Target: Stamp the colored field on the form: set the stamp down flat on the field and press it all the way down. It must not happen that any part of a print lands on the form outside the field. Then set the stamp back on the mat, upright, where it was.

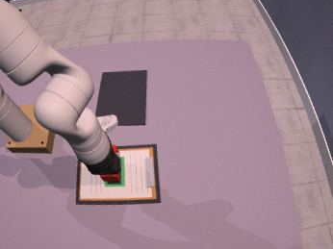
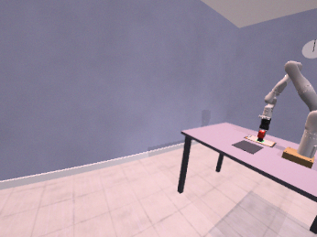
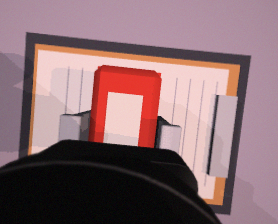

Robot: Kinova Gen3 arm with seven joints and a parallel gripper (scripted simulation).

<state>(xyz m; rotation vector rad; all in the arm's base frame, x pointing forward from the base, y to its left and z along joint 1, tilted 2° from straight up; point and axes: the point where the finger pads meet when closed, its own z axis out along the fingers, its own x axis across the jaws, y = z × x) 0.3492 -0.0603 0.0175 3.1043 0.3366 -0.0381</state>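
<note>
My gripper is now 40 mm past the mat, 270 mm to the right of it and 70 mm above it. Round my hand: stamp (20 mm below); clipboard (20 mm ahead, 70 mm below).
</note>
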